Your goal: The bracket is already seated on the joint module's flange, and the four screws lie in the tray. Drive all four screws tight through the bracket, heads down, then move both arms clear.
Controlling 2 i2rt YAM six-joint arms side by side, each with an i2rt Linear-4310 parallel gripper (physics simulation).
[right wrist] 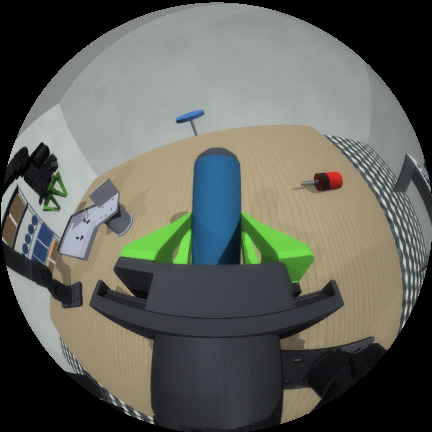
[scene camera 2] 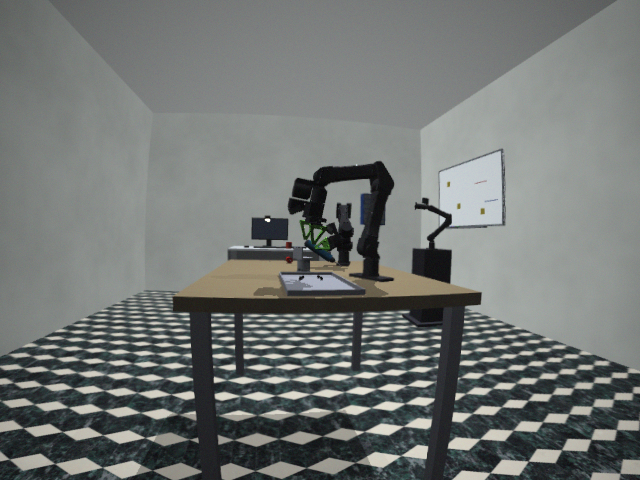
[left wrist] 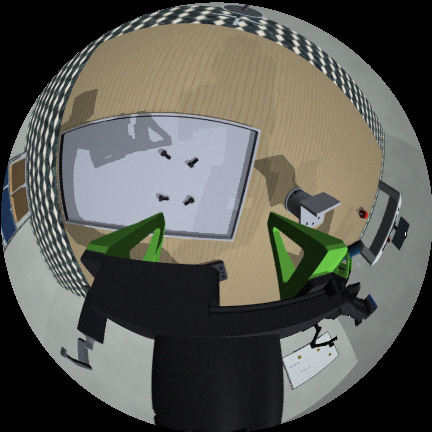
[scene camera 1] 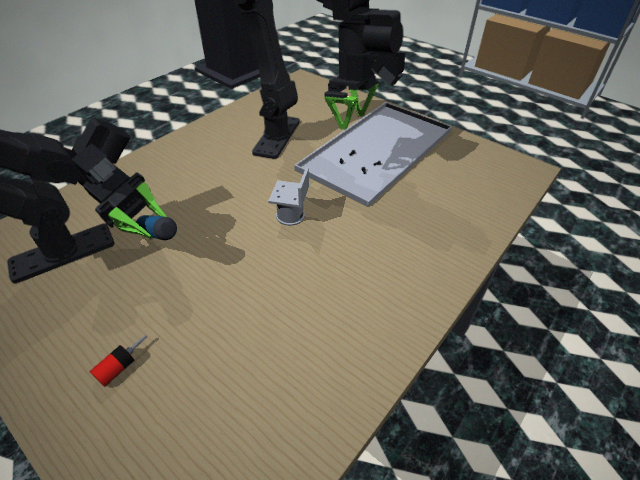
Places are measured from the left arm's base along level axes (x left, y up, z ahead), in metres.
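Where they show: left gripper, fingertip midpoint: (right wrist: 62, 202) (scene camera 2: 309, 241) (left wrist: 215, 217) (scene camera 1: 352, 122); right gripper, fingertip midpoint: (right wrist: 215, 217) (scene camera 2: 314, 248) (left wrist: 348, 250); left arm's base, origin of the base link: (right wrist: 70, 296) (scene camera 2: 370, 278) (scene camera 1: 277, 137); right arm's base, origin of the base link: (right wrist: 323, 366) (scene camera 2: 343, 264) (scene camera 1: 62, 253).
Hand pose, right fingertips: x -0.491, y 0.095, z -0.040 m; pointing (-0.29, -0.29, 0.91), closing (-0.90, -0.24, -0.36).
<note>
Things, the pixels of their top centre, and the offset from my right fingertips. "spot": a spot on its surface instead.
- round joint module, middle of its top: (left wrist: 312, 212) (scene camera 1: 289, 193) (right wrist: 106, 208) (scene camera 2: 303, 257) dy -0.031, dx +0.198, dz +0.179 m
- grey tray, middle of its top: (left wrist: 126, 177) (scene camera 1: 378, 144) (scene camera 2: 314, 279) (right wrist: 73, 229) dy -0.079, dx +0.512, dz +0.316 m
- blue screwdriver, surface spot: (right wrist: 217, 190) (scene camera 1: 152, 219) spot: dy +0.030, dx -0.008, dz -0.002 m
- black screwdriver, middle of its top: (scene camera 1: 118, 351) (right wrist: 322, 174) dy -0.061, dx -0.213, dz +0.034 m
The grey bracket (scene camera 1: 285, 192) (left wrist: 322, 204) (right wrist: 107, 202) sits on the round joint module (scene camera 1: 290, 214) (left wrist: 295, 200); the holes in its flat plate look empty. Four black screws (scene camera 1: 352, 152) (left wrist: 192, 161) lie apart in the grey tray (scene camera 1: 392, 129) (left wrist: 115, 185). My left gripper (scene camera 1: 354, 119) (left wrist: 215, 217) is open and empty above the tray's edge. My right gripper (scene camera 1: 157, 226) (right wrist: 215, 217) is shut on the blue screwdriver (scene camera 1: 149, 225) (right wrist: 217, 190), above the table, left of the bracket in scene camera 1. The handle's dark rounded end faces that camera; the shaft is hidden.
A short red and black screwdriver (scene camera 1: 111, 365) (right wrist: 330, 181) lies on the table at the lower left of scene camera 1. The left arm's base (scene camera 1: 276, 138) stands between the tray and the right arm's base (scene camera 1: 61, 253). A shelf with brown boxes (scene camera 1: 511, 47) stands beyond the table.
</note>
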